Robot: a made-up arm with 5 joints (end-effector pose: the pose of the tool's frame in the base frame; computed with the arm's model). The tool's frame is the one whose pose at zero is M.
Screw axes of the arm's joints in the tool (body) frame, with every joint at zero. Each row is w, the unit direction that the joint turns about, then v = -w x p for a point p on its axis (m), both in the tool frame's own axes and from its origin. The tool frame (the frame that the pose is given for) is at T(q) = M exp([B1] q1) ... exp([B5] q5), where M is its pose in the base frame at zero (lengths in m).
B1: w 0 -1 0 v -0.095 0 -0.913
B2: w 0 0 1 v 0.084 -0.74 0
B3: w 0 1 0 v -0.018 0 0.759
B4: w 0 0 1 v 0.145 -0.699 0
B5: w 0 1 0 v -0.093 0 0.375
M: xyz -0.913 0.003 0.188 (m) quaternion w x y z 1 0 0 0
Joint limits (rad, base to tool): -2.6..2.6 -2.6..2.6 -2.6..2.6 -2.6..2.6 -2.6..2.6
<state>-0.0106 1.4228 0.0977 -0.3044 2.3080</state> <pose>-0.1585 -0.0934 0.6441 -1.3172 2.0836 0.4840</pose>
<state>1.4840 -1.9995 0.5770 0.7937 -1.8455</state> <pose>0.0584 0.2932 -0.1405 -0.5502 2.4456 1.8095</pose>
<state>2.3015 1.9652 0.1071 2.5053 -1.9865</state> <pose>0.3102 0.1221 -0.0636 -0.2792 1.2512 1.9908</pose>
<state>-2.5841 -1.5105 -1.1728 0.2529 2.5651</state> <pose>0.3374 0.4229 0.0961 1.1029 -1.6824 1.2410</pose>
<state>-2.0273 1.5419 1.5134 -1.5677 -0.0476</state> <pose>0.6944 0.0803 0.7861 -0.9076 1.5601 1.4903</pose>
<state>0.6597 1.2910 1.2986 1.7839 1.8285</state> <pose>0.0826 0.5102 0.2753 1.8745 -1.3362 -1.0483</pose>
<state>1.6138 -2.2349 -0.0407 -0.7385 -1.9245</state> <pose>0.1419 0.2345 0.0742 0.5170 0.2446 3.0257</pose>
